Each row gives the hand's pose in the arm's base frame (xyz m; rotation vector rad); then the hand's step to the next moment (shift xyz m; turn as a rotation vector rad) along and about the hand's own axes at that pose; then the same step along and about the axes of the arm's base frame.
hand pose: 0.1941 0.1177 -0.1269 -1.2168 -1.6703 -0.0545
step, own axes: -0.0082 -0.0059 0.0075 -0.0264 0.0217 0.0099
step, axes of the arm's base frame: -0.0097 -0.0043 -0.0067 0.0080 -0.0019 -0.0346
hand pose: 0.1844 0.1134 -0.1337 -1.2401 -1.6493 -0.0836
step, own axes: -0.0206 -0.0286 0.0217 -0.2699 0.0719 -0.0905
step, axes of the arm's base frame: -0.0369 -0.0147 -0.0117 0.0984 -0.1999 -0.1913
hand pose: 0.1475 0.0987 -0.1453 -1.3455 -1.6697 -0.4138
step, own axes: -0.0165 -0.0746 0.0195 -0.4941 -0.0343 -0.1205
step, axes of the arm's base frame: -0.0759 -0.0212 -0.0029 0.0113 -0.3902 -0.3278
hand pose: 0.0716 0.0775 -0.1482 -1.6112 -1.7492 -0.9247
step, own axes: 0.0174 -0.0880 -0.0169 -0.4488 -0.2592 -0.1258
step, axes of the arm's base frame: -0.0899 -0.0059 0.0148 -0.2171 -0.3743 -0.3118
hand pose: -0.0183 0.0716 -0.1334 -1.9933 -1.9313 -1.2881
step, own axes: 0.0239 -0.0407 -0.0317 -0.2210 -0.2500 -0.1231
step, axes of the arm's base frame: -0.0541 0.0085 0.0153 -0.2419 -0.1954 -0.1726
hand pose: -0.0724 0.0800 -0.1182 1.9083 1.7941 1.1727
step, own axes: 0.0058 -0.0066 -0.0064 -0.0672 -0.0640 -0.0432
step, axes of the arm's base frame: -0.0097 0.0046 0.0017 -0.0691 -0.0636 -0.0406
